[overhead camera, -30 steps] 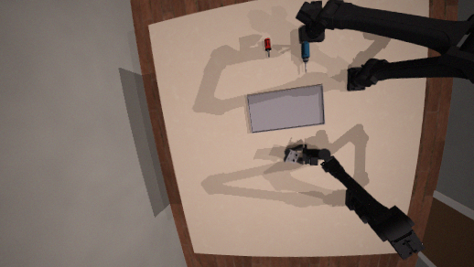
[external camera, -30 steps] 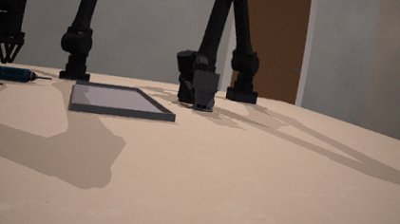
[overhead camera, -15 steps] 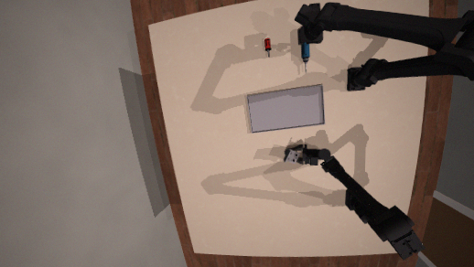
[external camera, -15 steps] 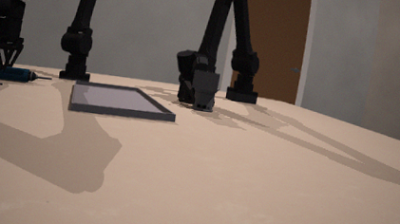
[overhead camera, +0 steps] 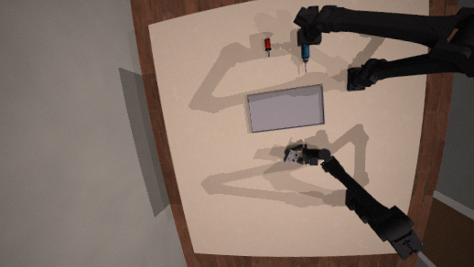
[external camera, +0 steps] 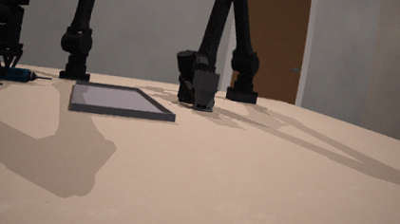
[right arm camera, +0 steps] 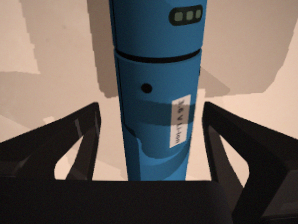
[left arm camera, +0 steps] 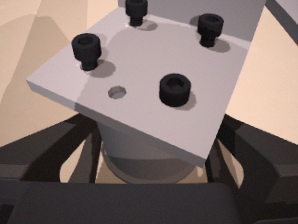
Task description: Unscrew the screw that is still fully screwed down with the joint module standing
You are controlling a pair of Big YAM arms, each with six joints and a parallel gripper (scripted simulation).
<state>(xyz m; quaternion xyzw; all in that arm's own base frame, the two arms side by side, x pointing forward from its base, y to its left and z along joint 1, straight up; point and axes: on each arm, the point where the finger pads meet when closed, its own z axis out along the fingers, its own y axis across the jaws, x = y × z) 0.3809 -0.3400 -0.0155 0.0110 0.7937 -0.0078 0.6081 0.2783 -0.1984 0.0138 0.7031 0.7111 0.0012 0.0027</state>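
My left gripper is now 10 mm below the grey joint module. From my left hand the other things lie so: grey bracket 50 mm above; then screwdriver bit 120 mm behind, 470 mm to the right; then shallow grey tray 10 mm ahead, 260 mm to the right, 20 mm below.
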